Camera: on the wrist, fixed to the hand. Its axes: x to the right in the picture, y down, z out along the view.
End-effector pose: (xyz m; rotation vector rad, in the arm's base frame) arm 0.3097 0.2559 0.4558 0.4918 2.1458 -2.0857
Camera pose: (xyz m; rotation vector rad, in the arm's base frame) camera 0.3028 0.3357 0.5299 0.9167 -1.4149 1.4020
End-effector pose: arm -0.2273 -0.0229 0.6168 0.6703 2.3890 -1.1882
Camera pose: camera -0.2764 0.0046 0.7103 1.1650 -2.1160 1.3793
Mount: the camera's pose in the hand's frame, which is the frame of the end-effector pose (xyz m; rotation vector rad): -0.0034 -0.0724 -0.0816 0.1361 0.0145 -1.5536
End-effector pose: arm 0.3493 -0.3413 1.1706 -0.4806 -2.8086 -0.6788
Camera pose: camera 0.3367 -0.4417 1.2114 -1.6846 2.4244 0.5437
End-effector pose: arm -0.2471 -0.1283 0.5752 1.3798 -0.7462 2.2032
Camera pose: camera -0.2564 -0.0209 0.5582 1.2356 0.4655 0.9721
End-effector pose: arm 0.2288 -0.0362 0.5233 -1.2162 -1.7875 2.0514
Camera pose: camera 0.2572 0.0431 0.5927 0.3055 -1.5686 1.0940
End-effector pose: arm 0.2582 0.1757 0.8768 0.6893 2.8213 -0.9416
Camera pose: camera 0.2338 0.1711 0.9831 1.3429 -2.2195 0.8513
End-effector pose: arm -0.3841 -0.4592 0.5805 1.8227 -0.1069 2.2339
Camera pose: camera -0.4437 -0.3722 0.5524 1.1033 1.0721 1.0771
